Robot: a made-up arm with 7 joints. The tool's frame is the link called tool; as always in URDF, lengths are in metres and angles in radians. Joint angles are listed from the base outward. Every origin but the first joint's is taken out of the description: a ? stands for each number. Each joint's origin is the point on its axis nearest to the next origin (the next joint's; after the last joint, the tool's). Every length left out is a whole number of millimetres.
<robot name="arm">
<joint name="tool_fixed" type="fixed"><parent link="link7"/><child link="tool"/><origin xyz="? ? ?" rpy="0 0 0"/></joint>
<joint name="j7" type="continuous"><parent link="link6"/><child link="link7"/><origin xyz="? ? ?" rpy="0 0 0"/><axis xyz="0 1 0"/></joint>
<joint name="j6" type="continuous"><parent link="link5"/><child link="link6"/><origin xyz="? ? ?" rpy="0 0 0"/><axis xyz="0 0 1"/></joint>
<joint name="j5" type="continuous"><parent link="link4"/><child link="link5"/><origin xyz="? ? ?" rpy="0 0 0"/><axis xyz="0 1 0"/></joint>
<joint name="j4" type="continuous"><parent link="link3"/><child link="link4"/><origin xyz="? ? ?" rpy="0 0 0"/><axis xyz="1 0 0"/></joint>
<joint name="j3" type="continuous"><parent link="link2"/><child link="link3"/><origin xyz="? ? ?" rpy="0 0 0"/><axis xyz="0 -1 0"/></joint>
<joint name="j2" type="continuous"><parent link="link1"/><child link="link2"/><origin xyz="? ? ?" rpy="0 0 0"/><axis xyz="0 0 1"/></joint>
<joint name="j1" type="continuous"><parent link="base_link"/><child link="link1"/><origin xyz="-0.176 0 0.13" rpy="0 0 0"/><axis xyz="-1 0 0"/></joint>
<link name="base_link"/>
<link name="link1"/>
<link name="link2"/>
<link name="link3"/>
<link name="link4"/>
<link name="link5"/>
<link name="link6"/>
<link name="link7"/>
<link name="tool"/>
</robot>
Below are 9 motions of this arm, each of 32 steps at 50 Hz.
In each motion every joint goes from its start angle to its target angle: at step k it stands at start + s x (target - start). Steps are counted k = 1, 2, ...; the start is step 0. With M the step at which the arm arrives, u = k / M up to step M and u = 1 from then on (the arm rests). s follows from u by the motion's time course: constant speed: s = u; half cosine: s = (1 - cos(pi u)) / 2; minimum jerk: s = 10 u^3 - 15 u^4 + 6 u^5.
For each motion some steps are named. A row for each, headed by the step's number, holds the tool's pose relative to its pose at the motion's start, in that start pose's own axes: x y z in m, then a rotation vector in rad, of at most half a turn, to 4 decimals.
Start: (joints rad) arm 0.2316 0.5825 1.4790 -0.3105 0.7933 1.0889 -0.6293
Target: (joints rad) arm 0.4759 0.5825 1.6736 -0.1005 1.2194 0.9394 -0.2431
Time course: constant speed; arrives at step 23
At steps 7, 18, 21, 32:
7: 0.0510 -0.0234 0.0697 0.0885 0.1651 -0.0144
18: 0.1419 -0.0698 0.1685 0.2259 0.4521 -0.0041
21: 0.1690 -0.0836 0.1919 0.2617 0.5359 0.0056
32: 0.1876 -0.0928 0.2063 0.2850 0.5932 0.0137

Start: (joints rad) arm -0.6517 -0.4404 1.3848 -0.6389 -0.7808 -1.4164 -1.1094
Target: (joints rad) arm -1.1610 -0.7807 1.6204 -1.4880 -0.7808 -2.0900 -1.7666
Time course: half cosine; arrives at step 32
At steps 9, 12, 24, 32:
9: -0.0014 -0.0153 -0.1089 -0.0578 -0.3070 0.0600
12: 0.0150 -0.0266 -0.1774 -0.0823 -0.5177 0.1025
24: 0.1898 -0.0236 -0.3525 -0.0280 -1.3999 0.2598
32: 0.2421 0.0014 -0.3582 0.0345 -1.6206 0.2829

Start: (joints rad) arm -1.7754 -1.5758 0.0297 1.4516 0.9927 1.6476 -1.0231
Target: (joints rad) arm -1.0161 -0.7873 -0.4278 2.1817 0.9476 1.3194 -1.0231
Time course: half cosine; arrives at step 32
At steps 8, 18, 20, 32:
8: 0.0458 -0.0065 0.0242 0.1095 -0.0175 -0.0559
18: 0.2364 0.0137 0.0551 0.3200 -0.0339 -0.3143
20: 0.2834 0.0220 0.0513 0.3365 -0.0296 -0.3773
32: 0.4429 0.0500 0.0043 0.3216 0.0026 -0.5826

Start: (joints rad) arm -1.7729 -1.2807 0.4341 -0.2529 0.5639 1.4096 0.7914
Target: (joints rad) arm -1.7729 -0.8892 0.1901 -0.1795 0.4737 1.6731 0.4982
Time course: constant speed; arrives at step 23
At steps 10, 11, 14, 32:
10: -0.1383 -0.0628 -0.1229 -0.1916 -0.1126 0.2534
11: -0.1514 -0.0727 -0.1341 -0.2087 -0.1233 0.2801
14: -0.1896 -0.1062 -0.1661 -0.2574 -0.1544 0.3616
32: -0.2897 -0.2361 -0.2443 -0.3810 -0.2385 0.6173

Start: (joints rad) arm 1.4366 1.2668 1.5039 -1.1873 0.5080 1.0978 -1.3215
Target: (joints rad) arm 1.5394 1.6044 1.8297 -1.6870 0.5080 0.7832 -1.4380
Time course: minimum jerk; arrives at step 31
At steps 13, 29, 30, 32:
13: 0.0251 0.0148 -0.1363 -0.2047 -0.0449 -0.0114
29: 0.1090 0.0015 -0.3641 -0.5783 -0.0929 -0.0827
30: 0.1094 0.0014 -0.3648 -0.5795 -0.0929 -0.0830
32: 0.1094 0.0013 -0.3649 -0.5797 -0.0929 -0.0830

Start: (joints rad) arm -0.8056 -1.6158 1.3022 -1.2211 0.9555 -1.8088 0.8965
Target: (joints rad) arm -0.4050 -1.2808 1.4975 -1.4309 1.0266 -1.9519 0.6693
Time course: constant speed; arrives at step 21
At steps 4, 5, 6, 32:
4: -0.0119 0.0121 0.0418 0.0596 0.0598 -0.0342
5: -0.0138 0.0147 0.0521 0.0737 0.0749 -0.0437
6: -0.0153 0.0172 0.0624 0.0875 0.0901 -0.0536
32: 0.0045 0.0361 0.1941 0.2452 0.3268 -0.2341

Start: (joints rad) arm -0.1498 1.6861 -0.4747 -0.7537 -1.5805 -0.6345 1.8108
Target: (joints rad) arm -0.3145 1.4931 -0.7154 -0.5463 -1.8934 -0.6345 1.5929
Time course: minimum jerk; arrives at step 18
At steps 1, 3, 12, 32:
1: -0.0002 0.0001 0.0001 0.0004 -0.0006 0.0001
3: -0.0050 0.0011 0.0029 0.0095 -0.0133 0.0027
12: -0.1019 0.0259 0.0648 0.2299 -0.3235 0.0271
32: -0.1257 0.0331 0.0817 0.2955 -0.4182 0.0215

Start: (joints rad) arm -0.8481 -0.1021 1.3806 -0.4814 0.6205 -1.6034 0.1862
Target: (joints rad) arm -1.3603 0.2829 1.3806 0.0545 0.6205 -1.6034 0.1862
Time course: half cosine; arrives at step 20
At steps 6, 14, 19, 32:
6: -0.1121 -0.0316 -0.0424 -0.0594 0.2132 0.0474
14: -0.4033 -0.1044 0.0394 -0.1322 0.8431 0.1605
19: -0.4677 -0.1172 0.1256 -0.1214 1.0599 0.1939
32: -0.4693 -0.1175 0.1286 -0.1207 1.0665 0.1949

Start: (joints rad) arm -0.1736 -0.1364 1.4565 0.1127 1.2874 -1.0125 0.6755
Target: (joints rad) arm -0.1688 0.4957 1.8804 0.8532 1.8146 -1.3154 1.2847
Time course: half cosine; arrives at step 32
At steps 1, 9, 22, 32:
1: -0.0020 0.0010 -0.0011 -0.0015 0.0021 0.0020
9: -0.1569 0.0605 -0.0899 -0.1296 0.1524 0.1441
22: -0.6833 -0.0229 -0.4493 -0.6977 0.4447 0.4651
32: -0.8364 -0.1603 -0.5804 -0.9220 0.4556 0.5309

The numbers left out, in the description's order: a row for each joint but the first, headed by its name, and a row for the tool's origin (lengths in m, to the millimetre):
tool: -0.113 0 0.089
j7: -0.071 0.675 0
j6: 0.083 0 -0.031
j5: 0 -0.104 -0.286
j4: -0.119 0 -0.081
j3: 0.048 -0.069 0
j2: 0 -0.066 -0.073

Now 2 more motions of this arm.
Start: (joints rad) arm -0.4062 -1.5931 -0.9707 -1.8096 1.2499 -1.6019 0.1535
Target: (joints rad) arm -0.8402 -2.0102 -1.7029 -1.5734 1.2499 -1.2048 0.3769
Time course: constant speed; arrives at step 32
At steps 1, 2, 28, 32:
1: -0.0338 -0.0063 -0.0077 -0.0046 -0.0226 0.0410
2: -0.0671 -0.0139 -0.0168 -0.0100 -0.0452 0.0820
28: -0.4846 -0.5576 -0.5550 -0.4387 -0.6479 1.0610
32: -0.4449 -0.6701 -0.6451 -0.5511 -0.7461 1.1852

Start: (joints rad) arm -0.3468 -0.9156 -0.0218 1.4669 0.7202 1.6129 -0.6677
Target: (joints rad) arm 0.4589 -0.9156 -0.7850 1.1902 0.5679 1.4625 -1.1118
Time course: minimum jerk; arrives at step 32
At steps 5, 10, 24, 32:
5: 0.0101 0.0075 -0.0041 -0.0171 0.0017 -0.0149
10: 0.0593 0.0409 -0.0313 -0.1098 0.0109 -0.0825
24: 0.1949 0.0787 -0.2666 -0.6564 0.0524 -0.2016
32: 0.1963 0.0666 -0.3069 -0.7423 0.0560 -0.1891

